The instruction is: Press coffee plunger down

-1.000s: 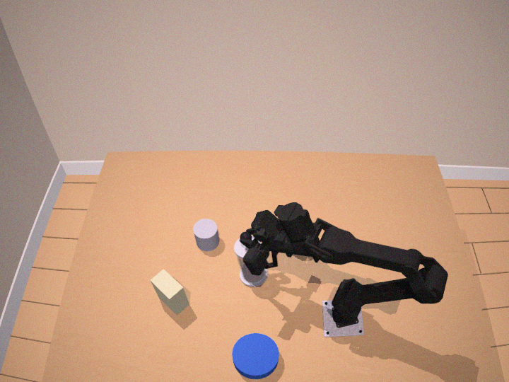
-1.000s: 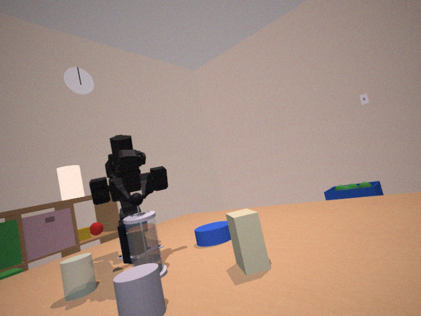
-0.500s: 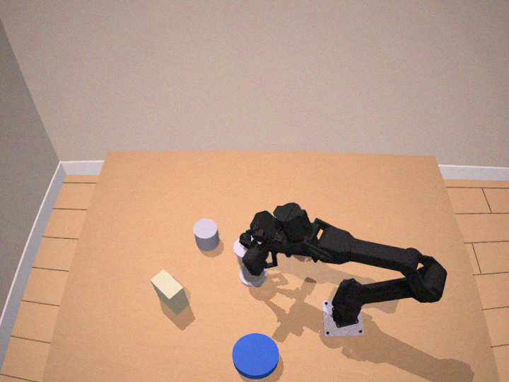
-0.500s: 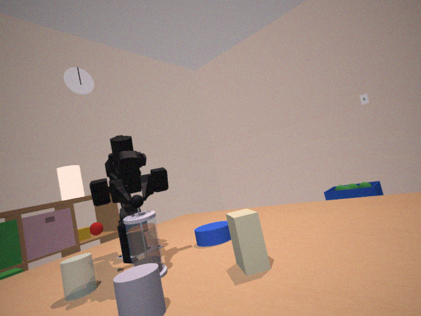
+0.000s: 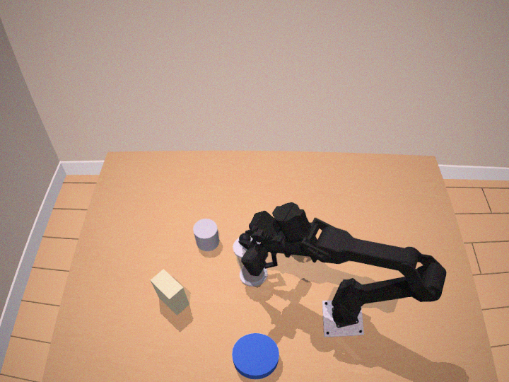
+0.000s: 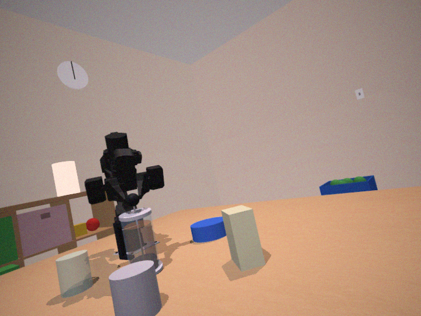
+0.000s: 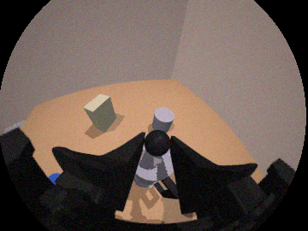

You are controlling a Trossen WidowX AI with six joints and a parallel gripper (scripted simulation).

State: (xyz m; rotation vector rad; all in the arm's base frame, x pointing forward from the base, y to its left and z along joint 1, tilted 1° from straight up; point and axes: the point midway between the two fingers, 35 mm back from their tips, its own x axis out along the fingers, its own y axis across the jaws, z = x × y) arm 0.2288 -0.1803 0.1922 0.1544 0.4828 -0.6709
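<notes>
The coffee press is 9 cm below my gripper tip, 3 cm behind it and 1 cm to the left of it. Also, from my gripper tip: blue disc 28 cm to the left, 15 cm below, 2 cm ahead; pale green cylinder 16 cm behind, 14 cm below, 6 cm to the right; lilac-grey cylinder 14 cm below, 12 cm to the right, 10 cm ahead.
</notes>
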